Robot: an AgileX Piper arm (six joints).
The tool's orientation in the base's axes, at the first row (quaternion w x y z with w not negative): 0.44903, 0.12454, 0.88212, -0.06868
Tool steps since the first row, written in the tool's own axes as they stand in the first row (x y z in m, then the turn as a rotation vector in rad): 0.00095, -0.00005, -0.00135, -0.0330, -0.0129, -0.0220; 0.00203, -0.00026, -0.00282, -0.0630, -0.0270, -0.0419; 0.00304, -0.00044, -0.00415, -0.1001, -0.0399, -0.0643; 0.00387, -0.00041, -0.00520, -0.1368, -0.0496, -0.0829; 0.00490, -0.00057, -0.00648, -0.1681, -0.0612, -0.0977; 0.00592, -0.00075, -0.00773, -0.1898, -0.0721, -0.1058; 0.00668, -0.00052, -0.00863, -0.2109, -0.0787, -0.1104; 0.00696, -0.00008, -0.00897, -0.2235, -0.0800, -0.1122; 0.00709, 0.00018, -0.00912, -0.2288, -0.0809, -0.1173; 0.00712, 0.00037, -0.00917, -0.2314, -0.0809, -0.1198; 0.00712, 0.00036, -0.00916, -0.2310, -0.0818, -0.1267; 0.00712, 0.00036, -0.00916, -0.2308, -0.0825, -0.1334
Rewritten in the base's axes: -0.00160, 0.00042, 0.00002, -0.0020, -0.0125, 0.0397; -0.00341, 0.00073, 0.00002, -0.0044, -0.0261, 0.0758; -0.00506, 0.00103, -0.00002, -0.0044, -0.0391, 0.1191; -0.00634, 0.00143, -0.00007, -0.0008, -0.0499, 0.1599; -0.00796, 0.00174, -0.00015, 0.0021, -0.0625, 0.1940; -0.00955, 0.00202, -0.00024, 0.0051, -0.0745, 0.2164; -0.01061, 0.00257, -0.00033, 0.0116, -0.0831, 0.2363; -0.01091, 0.00311, -0.00036, 0.0170, -0.0859, 0.2475; -0.01103, 0.00342, -0.00038, 0.0158, -0.0865, 0.2548; -0.01103, 0.00362, -0.00038, 0.0153, -0.0863, 0.2584; -0.01103, 0.00361, -0.00039, 0.0095, -0.0855, 0.2621; -0.01103, 0.00361, -0.00039, 0.0040, -0.0846, 0.2659
